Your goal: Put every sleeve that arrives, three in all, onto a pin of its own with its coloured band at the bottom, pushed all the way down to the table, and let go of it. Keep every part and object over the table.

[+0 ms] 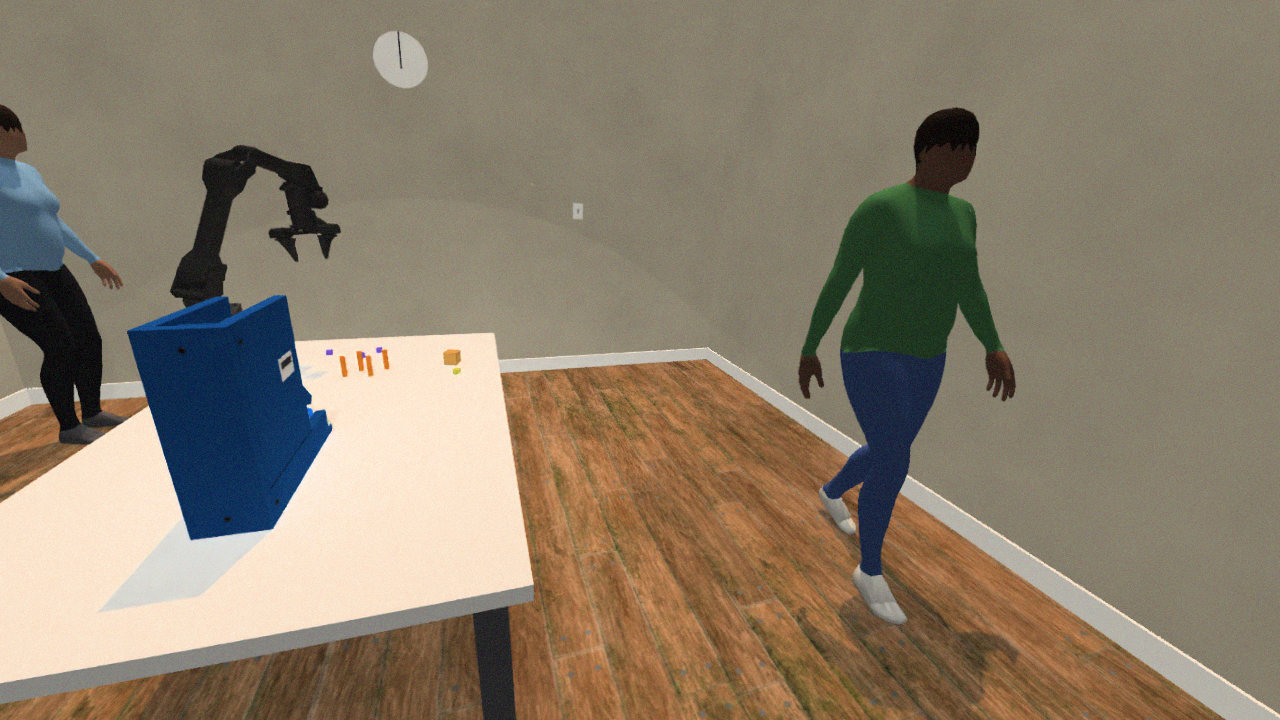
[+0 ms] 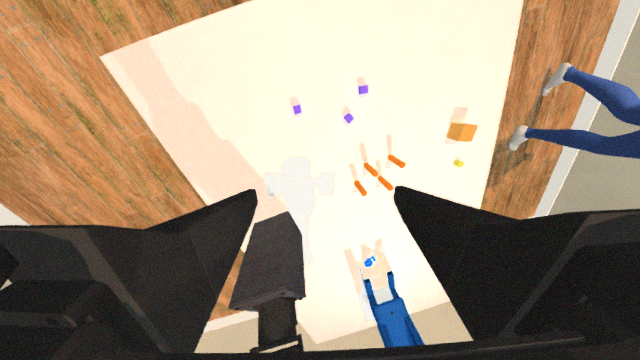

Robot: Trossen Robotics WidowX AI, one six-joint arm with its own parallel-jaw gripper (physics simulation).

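Four upright orange pins stand in a cluster on the table: one pin (image 1: 342, 366) (image 2: 360, 188), a second pin (image 1: 360, 360) (image 2: 370, 169), a third pin (image 1: 369, 366) (image 2: 385, 183) and a fourth pin (image 1: 385, 359) (image 2: 396, 161). No sleeve shows on them. A small bright blue part (image 2: 369, 262), with pale shapes around it, lies at the mouth of the blue dispenser (image 1: 223, 420) (image 2: 397, 320); its exact form and pose are too small and washed out to tell. My gripper (image 1: 311, 258) (image 2: 326, 194) is open and empty, high above the table, pointing down.
Purple blocks (image 2: 297, 109) (image 2: 348, 118) (image 2: 363, 89) lie beyond the pins. An orange box (image 1: 452, 357) (image 2: 462, 131) and a small yellow block (image 1: 456, 370) (image 2: 459, 163) are near the table's (image 1: 429, 501) side edge. Two people stand beside the table.
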